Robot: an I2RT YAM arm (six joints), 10 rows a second.
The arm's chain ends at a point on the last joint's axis. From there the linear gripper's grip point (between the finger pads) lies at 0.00 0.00 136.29 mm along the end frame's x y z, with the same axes.
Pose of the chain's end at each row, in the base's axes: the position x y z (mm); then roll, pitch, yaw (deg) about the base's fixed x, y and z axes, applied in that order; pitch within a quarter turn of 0, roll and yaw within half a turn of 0:
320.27 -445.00 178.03 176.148 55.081 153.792
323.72 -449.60 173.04 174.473 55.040 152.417
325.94 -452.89 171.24 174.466 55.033 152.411
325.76 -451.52 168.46 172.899 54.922 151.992
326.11 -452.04 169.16 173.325 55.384 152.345
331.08 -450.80 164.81 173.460 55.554 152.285
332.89 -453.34 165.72 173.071 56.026 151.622
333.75 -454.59 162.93 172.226 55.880 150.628
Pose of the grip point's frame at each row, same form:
424.35 -486.03 100.19 176.148 55.081 153.792
428.34 -489.44 95.31 174.473 55.040 152.417
430.55 -492.73 93.50 174.466 55.033 152.411
431.39 -488.62 90.74 172.899 54.922 151.992
432.14 -489.72 92.26 173.325 55.384 152.345
437.15 -488.99 88.22 173.460 55.554 152.285
439.42 -492.20 90.12 173.071 56.026 151.622
440.21 -493.36 87.18 172.226 55.880 150.628

